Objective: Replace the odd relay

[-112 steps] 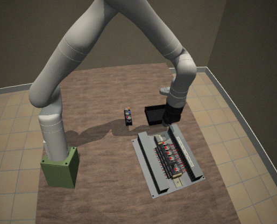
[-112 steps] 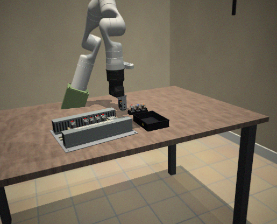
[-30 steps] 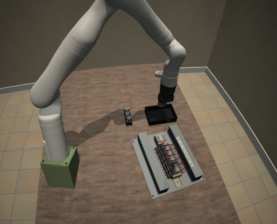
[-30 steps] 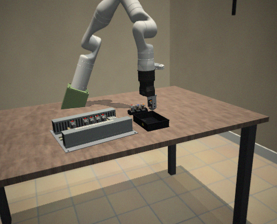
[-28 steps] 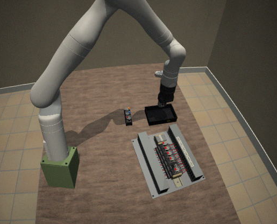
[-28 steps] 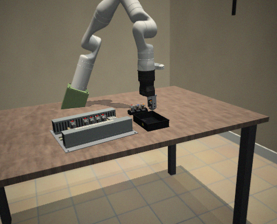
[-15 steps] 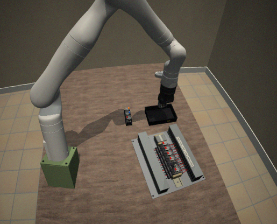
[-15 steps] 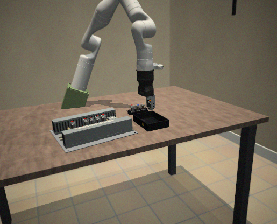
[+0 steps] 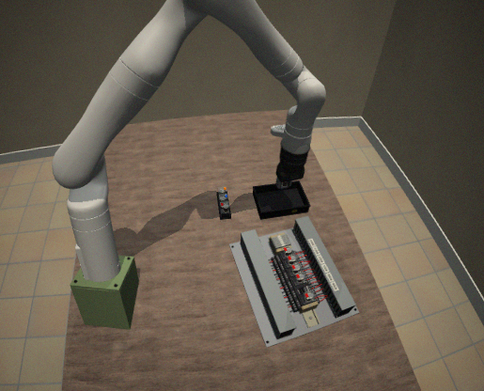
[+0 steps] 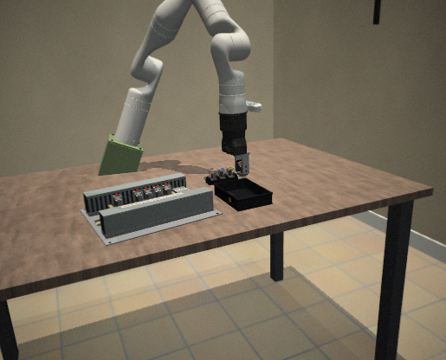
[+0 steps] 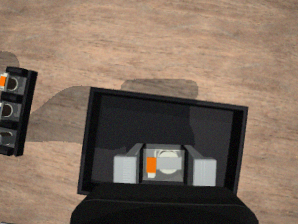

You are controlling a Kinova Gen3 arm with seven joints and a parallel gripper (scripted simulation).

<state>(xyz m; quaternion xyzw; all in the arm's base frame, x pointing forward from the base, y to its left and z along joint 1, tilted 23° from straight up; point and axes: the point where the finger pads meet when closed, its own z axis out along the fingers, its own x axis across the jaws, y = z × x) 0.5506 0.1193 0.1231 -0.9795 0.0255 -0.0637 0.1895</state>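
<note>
My hand is 80 mm above the black tray.
</note>
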